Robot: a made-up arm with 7 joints.
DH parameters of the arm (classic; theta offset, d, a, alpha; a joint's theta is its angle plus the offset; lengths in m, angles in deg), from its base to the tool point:
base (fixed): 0 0.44 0 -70
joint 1: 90 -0.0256 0.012 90
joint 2: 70 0.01 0 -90
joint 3: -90 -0.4 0.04 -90
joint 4: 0 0 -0.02 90
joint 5: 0 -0.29 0.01 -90
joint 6: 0 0 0.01 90
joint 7: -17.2 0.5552 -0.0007 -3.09
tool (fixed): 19.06 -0.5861 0 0
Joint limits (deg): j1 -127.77..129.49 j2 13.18..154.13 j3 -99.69..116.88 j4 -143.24..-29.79 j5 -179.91..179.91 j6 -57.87..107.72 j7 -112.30..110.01
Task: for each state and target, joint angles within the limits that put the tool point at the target. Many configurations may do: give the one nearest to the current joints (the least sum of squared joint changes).
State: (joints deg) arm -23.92 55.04 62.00 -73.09 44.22 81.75 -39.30
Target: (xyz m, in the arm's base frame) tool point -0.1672 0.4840 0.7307
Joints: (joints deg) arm -52.23 102.71 101.31 -63.68 41.92 73.79 -38.37
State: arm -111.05 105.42 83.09 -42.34 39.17 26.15 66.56
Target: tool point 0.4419 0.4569 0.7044
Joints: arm -100.40 49.94 89.28 -37.36 40.06 22.48 65.61
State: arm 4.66 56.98 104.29 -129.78 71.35 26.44 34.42
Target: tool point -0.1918 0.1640 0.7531
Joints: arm -9.77 106.01 116.88 -111.85 73.49 26.08 38.69
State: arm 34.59 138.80 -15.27 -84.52 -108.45 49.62 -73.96
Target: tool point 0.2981 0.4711 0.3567
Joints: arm 66.72 137.50 -10.11 -77.04 -107.31 40.61 -72.68
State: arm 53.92 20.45 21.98 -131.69 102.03 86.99 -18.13
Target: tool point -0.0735 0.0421 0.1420
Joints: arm 64.21 13.18 0.27 -137.90 99.72 87.55 -19.24
